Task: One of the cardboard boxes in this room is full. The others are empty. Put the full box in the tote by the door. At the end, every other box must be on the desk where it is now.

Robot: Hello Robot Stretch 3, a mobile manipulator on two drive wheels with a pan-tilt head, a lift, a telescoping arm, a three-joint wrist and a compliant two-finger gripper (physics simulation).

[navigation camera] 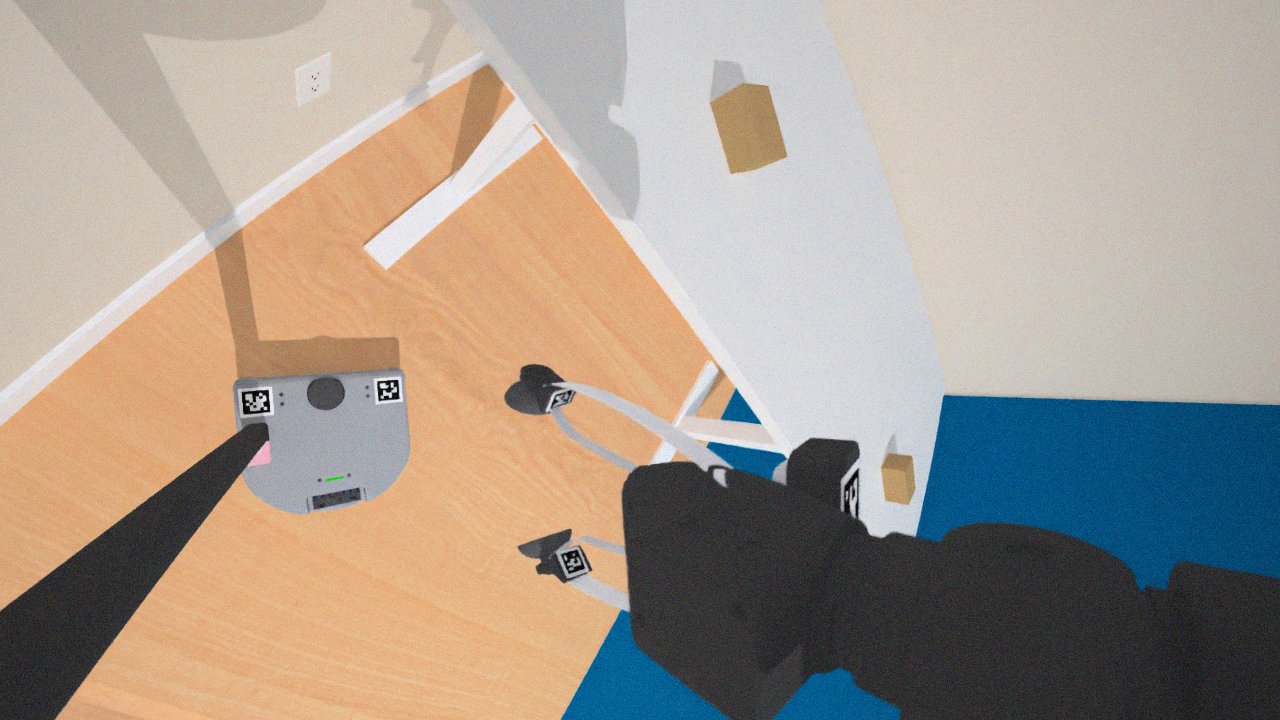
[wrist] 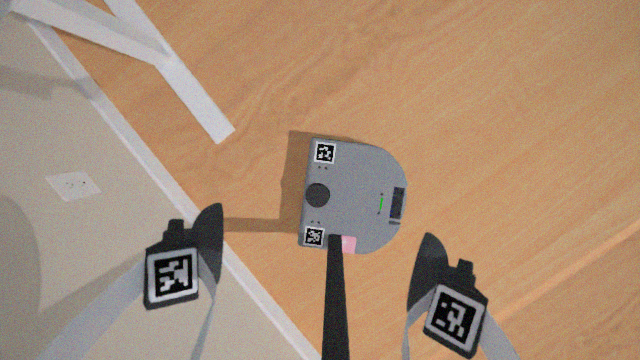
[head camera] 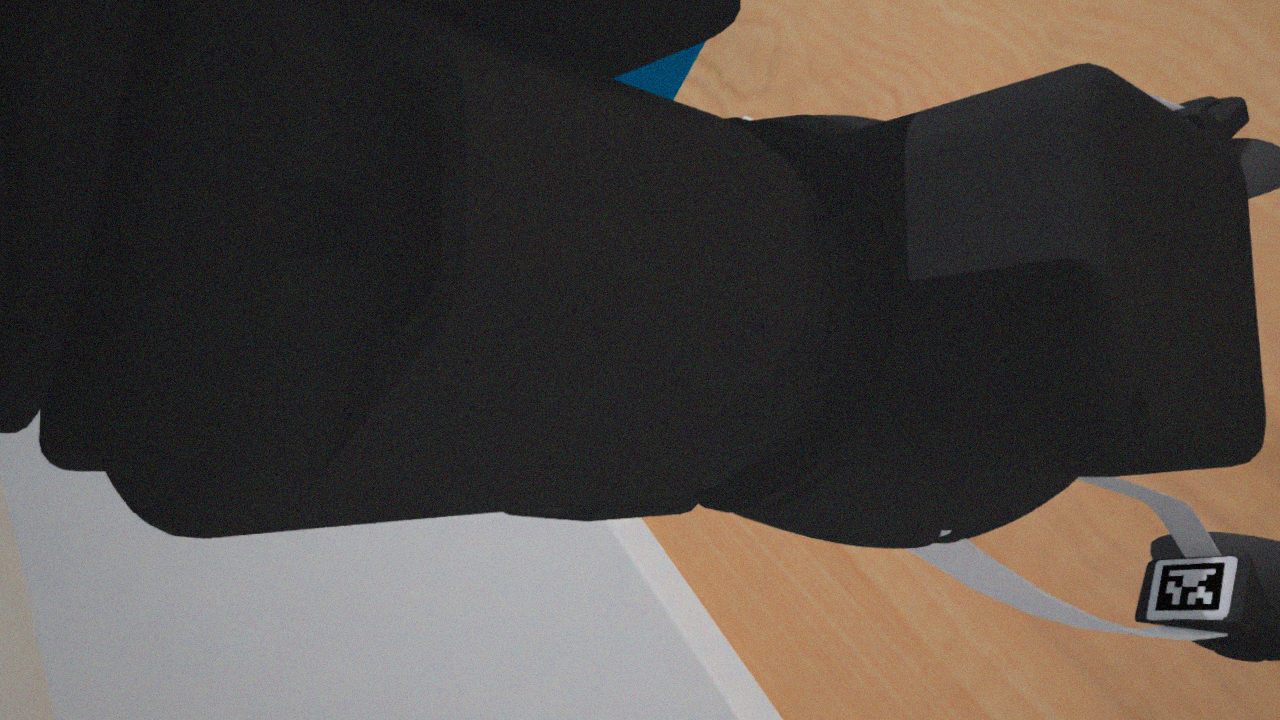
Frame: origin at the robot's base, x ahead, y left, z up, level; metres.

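Where they show: gripper, fingertip midpoint: (navigation camera: 528, 465) (wrist: 319, 245); robot's base, origin of the base link: (navigation camera: 326, 391) (wrist: 320, 187).
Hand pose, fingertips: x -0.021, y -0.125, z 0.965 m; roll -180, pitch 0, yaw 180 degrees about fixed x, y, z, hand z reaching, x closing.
Each offset is from my fingertips to the top centre of the thing. Level surfaces: height alone.
In the navigation view, one cardboard box @(0.348 m ahead, 0.306 m right, 0.036 m up) (navigation camera: 748, 128) stands toward the far part of the white desk @(0.014 m down) (navigation camera: 787, 268) (head camera: 358, 617). Another cardboard box @(0.236 m back, 0.842 m right, 0.036 m up) (navigation camera: 897, 478) stands near the desk's other end, beside the dark wrist. Both look closed, and which is full cannot be told. My gripper (head camera: 1257, 376) (navigation camera: 540, 468) (wrist: 319, 245) is open, its fingers wide apart with nothing between them. It is out past the desk's front edge, above the wooden floor and pointing toward my base. In the head view it is partly cut off. The tote and the door do not show.
My grey base (navigation camera: 326, 447) (wrist: 355, 195) and dark mast (navigation camera: 152, 555) (wrist: 334, 300) stand on the wooden floor. White desk legs (navigation camera: 456, 197) (wrist: 192, 95) reach out over the floor. Blue flooring (navigation camera: 1074, 465) lies beyond the desk's near end. Walls (navigation camera: 1074, 179) run behind and beside the desk.
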